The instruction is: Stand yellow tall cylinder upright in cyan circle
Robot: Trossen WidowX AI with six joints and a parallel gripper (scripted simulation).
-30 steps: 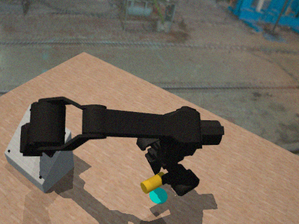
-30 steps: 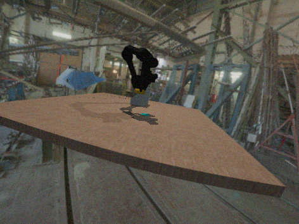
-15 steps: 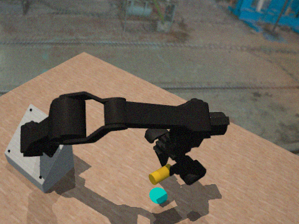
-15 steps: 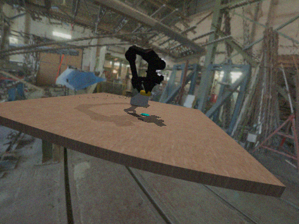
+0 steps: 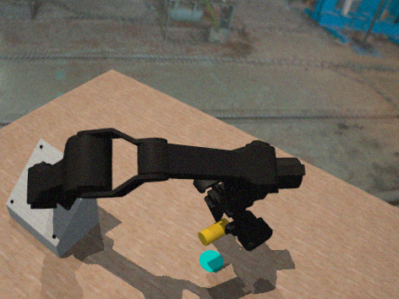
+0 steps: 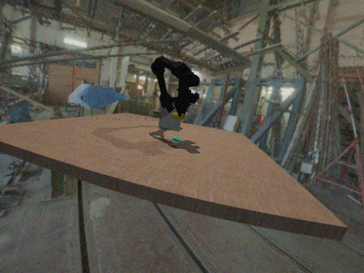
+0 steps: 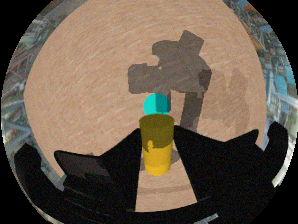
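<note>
The cyan circle is 130 mm below my gripper tip and 10 mm to the right of it. From my gripper tip the other things lie so: yellow tall cylinder: 20 mm to the right, 10 mm behind.
</note>
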